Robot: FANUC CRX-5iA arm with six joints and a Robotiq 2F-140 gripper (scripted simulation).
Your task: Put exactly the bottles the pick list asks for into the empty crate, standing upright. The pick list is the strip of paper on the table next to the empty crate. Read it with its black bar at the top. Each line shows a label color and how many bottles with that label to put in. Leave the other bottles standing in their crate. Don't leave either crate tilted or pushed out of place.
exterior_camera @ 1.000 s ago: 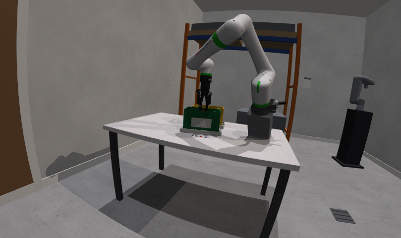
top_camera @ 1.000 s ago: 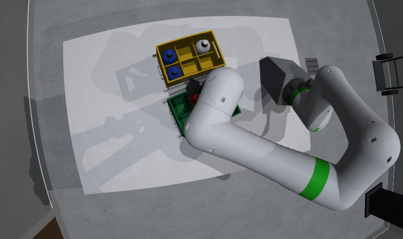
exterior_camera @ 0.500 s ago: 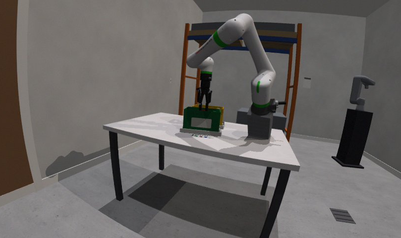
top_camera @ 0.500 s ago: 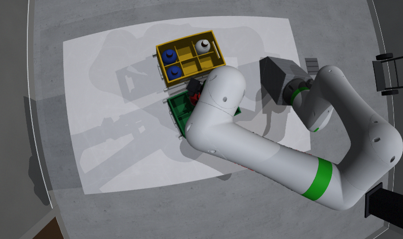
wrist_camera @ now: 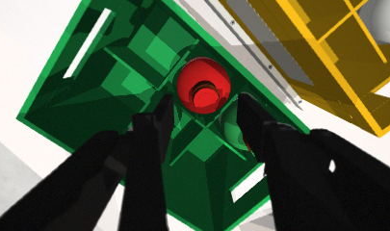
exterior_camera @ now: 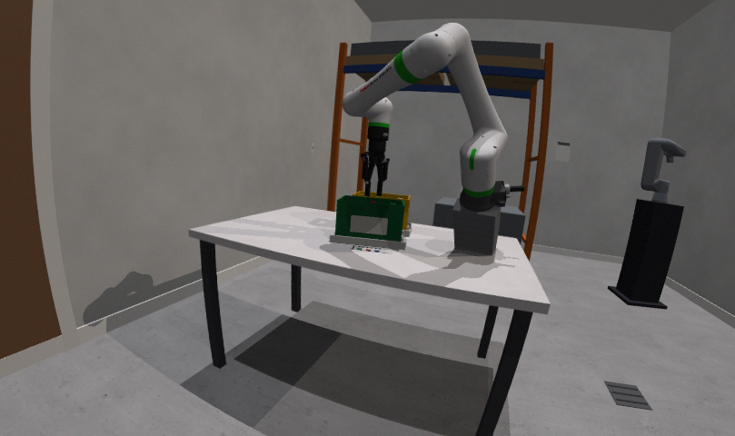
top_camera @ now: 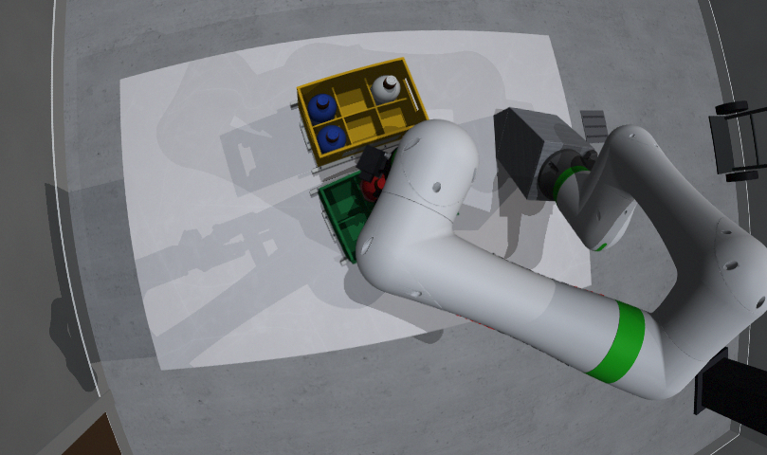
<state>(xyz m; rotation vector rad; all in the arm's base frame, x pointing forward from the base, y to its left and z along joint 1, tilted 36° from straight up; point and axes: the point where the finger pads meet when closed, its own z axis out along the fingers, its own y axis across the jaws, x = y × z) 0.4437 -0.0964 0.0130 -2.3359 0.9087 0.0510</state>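
The blue-label bottle is 90 mm ahead of my hand, 230 mm to the right of it and 130 mm below it. Also, from my hand: red bottle (130 mm below); green crate (10 mm behind, 40 mm to the left, 140 mm below); green-label bottle (90 mm behind, 20 mm to the right, 130 mm below).
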